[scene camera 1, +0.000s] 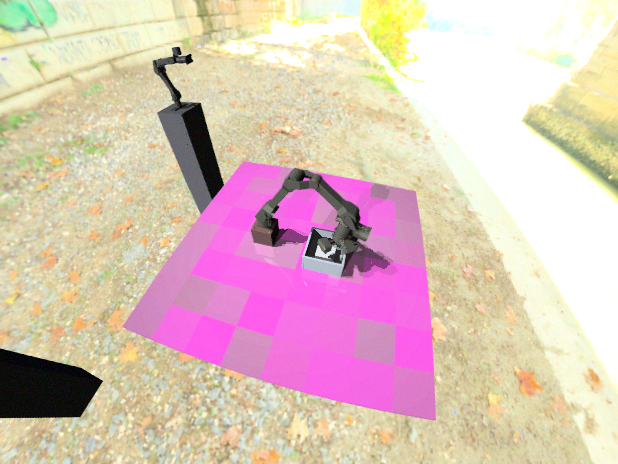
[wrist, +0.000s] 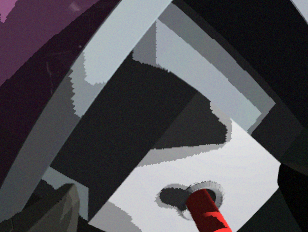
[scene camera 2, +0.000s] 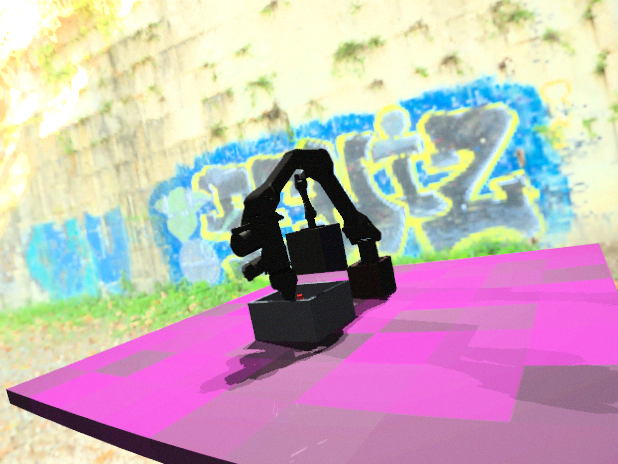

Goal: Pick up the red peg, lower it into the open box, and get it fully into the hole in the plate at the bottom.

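The grey box [scene camera 2: 326,306] is visible also in scene camera 1 [scene camera 1: 309,262] and in the wrist view [wrist: 243,63]. Gripper [scene camera 2: 289,301], visible also in the wrist view [wrist: 183,186]. A plate [wrist: 179,141] is present; scene camera 2 does not show the plate, hidden by the grey box.
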